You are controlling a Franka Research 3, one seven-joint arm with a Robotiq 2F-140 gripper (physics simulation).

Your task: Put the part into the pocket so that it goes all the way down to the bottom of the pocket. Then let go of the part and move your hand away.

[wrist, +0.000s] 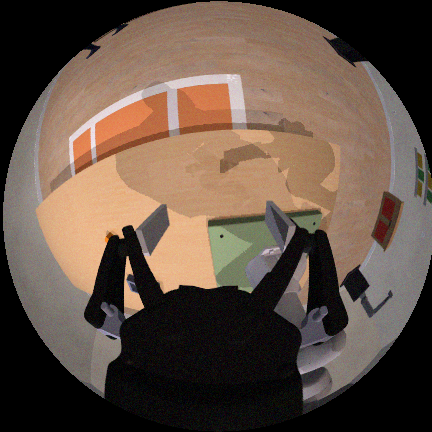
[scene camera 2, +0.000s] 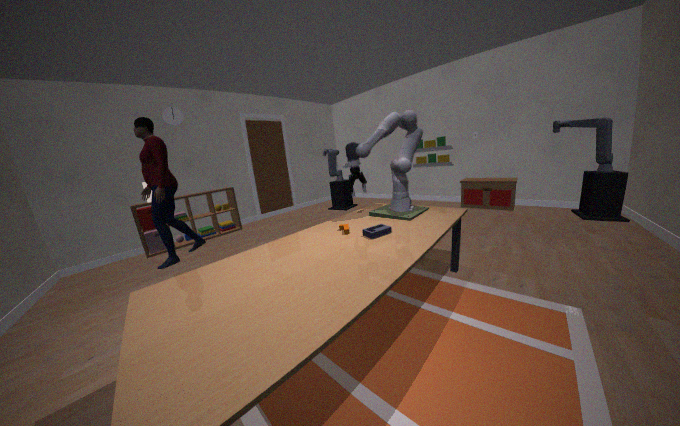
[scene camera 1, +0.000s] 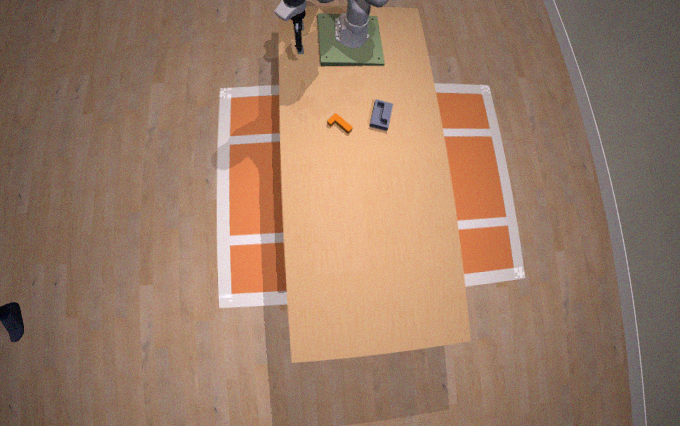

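The orange L-shaped part (scene camera 1: 342, 124) (scene camera 2: 345, 228) lies flat on the table, apart from the block; in the wrist view a small bit of the part (wrist: 109, 237) shows beside the left finger. The blue-grey block (scene camera 1: 388, 113) (scene camera 2: 377, 231) with the dark pocket (scene camera 1: 381, 113) stands on the table to the right of the part in scene camera 1; the block (wrist: 132, 284) is mostly hidden behind a finger in the wrist view. My gripper (scene camera 1: 299, 50) (scene camera 2: 358, 189) (wrist: 215, 212) is open and empty, raised near the table's side edge beside the robot's base, well away from part and block.
The arm stands on a green base plate (scene camera 1: 328, 55) (scene camera 2: 377, 212) (wrist: 225, 260) at one end of the long wooden table (scene camera 1: 373, 225) (scene camera 2: 250, 311). A person (scene camera 2: 159, 170) is beside a low shelf away from the table. Two other robot arms stand on black pedestals (scene camera 2: 603, 193) (scene camera 2: 341, 194).
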